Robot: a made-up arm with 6 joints. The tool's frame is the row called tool. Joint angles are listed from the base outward.
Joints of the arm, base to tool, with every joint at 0 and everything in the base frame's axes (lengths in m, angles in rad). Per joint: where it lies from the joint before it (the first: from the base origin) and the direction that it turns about. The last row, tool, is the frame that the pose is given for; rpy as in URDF.
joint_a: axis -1 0 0 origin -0.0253 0.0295 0.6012
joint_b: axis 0 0 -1 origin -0.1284 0.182 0.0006
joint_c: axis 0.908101 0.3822 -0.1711 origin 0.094 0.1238 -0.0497
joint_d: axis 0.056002 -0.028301 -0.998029 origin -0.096 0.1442 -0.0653
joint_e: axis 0 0 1 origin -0.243 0.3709 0.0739
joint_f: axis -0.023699 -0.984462 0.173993 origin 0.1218 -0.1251 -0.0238
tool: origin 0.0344 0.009 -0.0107 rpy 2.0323 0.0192 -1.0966
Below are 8 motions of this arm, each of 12 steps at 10 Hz.
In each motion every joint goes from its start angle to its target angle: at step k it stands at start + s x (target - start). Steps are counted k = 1, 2, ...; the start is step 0. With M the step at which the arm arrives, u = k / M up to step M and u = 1 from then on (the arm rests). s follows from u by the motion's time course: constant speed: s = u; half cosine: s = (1 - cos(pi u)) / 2; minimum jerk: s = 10 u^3 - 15 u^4 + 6 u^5.
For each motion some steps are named. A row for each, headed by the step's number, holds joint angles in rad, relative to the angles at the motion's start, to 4 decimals.
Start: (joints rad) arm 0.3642 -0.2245 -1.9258 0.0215 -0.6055 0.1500
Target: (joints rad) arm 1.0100 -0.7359 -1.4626 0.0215 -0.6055 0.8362
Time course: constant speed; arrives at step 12
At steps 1, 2, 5, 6, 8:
1: 0.0538 -0.0426 0.0386 0.0000 0.0000 0.0572
2: 0.1076 -0.0852 0.0772 0.0000 0.0000 0.1144
5: 0.2691 -0.2131 0.1930 0.0000 0.0000 0.2859
6: 0.3229 -0.2557 0.2316 0.0000 0.0000 0.3431
8: 0.4305 -0.3409 0.3088 0.0000 0.0000 0.4575

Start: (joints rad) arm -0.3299 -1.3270 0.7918 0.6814 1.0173 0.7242
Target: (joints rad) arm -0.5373 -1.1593 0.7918 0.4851 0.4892 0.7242
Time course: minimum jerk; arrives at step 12
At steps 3, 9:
3: -0.0215 0.0174 0.0000 -0.0203 -0.0547 0.0000
9: -0.1859 0.1503 0.0000 -0.1760 -0.4734 0.0000

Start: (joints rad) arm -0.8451 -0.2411 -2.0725 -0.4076 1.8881 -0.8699
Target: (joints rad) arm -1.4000 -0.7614 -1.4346 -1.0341 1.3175 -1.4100
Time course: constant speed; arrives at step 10
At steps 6, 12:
6: -0.3329 -0.3122 0.3827 -0.3759 -0.3424 -0.3241
12: -0.5549 -0.5203 0.6379 -0.6265 -0.5706 -0.5401

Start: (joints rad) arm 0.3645 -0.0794 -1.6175 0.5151 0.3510 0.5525
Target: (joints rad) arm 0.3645 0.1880 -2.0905 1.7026 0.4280 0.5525
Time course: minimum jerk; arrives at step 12
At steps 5, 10, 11, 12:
5: 0.0000 0.0927 -0.1640 0.4116 0.0267 0.0000
10: 0.0000 0.2579 -0.4562 1.1454 0.0743 0.0000
11: 0.0000 0.2660 -0.4706 1.1815 0.0766 0.0000
12: 0.0000 0.2674 -0.4730 1.1875 0.0770 0.0000

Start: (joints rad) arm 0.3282 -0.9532 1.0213 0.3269 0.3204 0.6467
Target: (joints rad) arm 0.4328 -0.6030 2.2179 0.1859 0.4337 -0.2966
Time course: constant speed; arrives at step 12
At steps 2, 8, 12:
2: 0.0174 0.0584 0.1994 -0.0235 0.0189 -0.1572
8: 0.0697 0.2335 0.7977 -0.0940 0.0755 -0.6289
12: 0.1046 0.3502 1.1966 -0.1410 0.1133 -0.9433

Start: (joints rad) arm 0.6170 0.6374 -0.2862 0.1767 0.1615 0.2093
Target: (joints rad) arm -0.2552 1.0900 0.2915 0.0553 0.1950 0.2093
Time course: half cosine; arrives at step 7
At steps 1, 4, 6, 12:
1: -0.0432 0.0224 0.0286 -0.0060 0.0017 0.0000
4: -0.5331 0.2767 0.3531 -0.0742 0.0205 0.0000
6: -0.8290 0.4302 0.5491 -0.1154 0.0318 0.0000
12: -0.8722 0.4526 0.5777 -0.1214 0.0335 0.0000

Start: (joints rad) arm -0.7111 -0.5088 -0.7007 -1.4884 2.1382 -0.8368
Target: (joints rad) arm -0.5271 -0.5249 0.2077 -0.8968 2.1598 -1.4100
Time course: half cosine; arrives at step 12
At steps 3, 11, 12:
3: 0.0269 -0.0024 0.1330 0.0866 0.0032 -0.0839
11: 0.1809 -0.0158 0.8929 0.5815 0.0212 -0.5634
12: 0.1840 -0.0161 0.9084 0.5916 0.0216 -0.5732

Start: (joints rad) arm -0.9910 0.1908 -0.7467 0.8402 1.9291 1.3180
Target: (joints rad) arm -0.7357 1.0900 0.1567 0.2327 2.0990 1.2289
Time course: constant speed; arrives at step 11
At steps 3, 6, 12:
3: 0.0696 0.2452 0.2464 -0.1657 0.0463 -0.0243
6: 0.1393 0.4905 0.4928 -0.3314 0.0927 -0.0486
12: 0.2553 0.8992 0.9034 -0.6075 0.1699 -0.0891

